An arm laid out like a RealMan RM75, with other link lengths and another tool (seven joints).
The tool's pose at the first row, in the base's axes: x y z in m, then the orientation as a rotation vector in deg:
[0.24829 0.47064 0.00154 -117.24 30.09 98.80]
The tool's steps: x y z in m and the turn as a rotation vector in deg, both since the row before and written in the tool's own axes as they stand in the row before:
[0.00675 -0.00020 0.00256 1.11 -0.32 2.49]
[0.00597 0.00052 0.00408 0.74 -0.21 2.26]
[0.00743 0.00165 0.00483 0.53 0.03 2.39]
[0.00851 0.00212 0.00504 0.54 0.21 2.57]
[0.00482 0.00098 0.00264 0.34 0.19 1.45]
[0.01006 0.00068 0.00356 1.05 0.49 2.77]
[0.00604 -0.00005 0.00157 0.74 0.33 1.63]
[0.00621 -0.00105 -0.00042 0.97 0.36 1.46]
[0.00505 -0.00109 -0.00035 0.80 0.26 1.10]
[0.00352 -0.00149 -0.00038 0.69 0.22 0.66]
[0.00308 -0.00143 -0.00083 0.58 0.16 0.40]
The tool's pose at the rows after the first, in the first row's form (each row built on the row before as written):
[0.24737 0.47203 -0.00549 -116.32 33.60 99.83]
[0.24454 0.47352 -0.01199 -115.69 36.62 100.83]
[0.24048 0.47424 -0.02001 -115.40 39.71 101.80]
[0.23590 0.47437 -0.02903 -115.23 43.09 102.67]
[0.23350 0.47435 -0.03407 -115.16 45.05 103.05]
[0.23075 0.47406 -0.04440 -114.86 49.15 103.33]
[0.22971 0.47368 -0.05054 -114.62 51.67 103.34]
[0.23079 0.47268 -0.05668 -114.26 54.17 103.02]
[0.23177 0.47190 -0.06170 -113.92 56.10 102.72]
[0.23301 0.47173 -0.06533 -113.65 57.42 102.30]
[0.23455 0.47131 -0.06844 -113.42 58.34 101.88]

